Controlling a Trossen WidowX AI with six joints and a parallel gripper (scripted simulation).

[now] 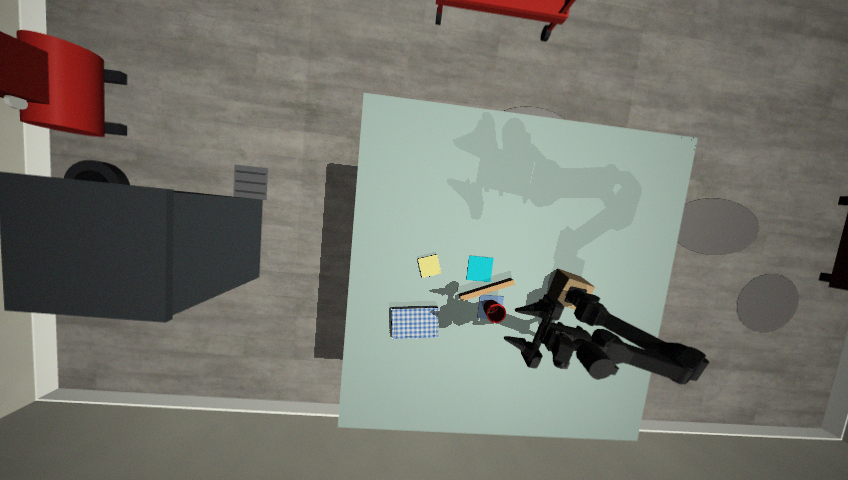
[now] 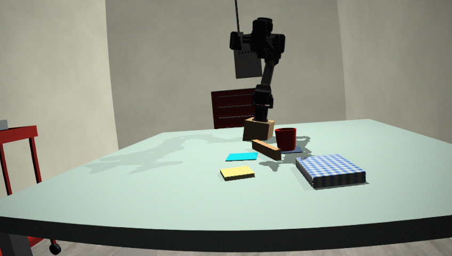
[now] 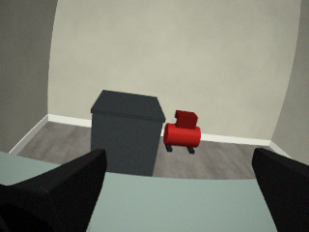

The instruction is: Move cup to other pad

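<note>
Right now the dark red cup is 35 cm below my hand, 7 cm to the left of it and 5 cm behind it. From my hand the other things lie so: wooden bar: 37 cm below, 2 cm behind; checked blue box: 36 cm below, 23 cm ahead, 19 cm to the left; cyan pad: 38 cm below, 7 cm to the right, 2 cm ahead.
</note>
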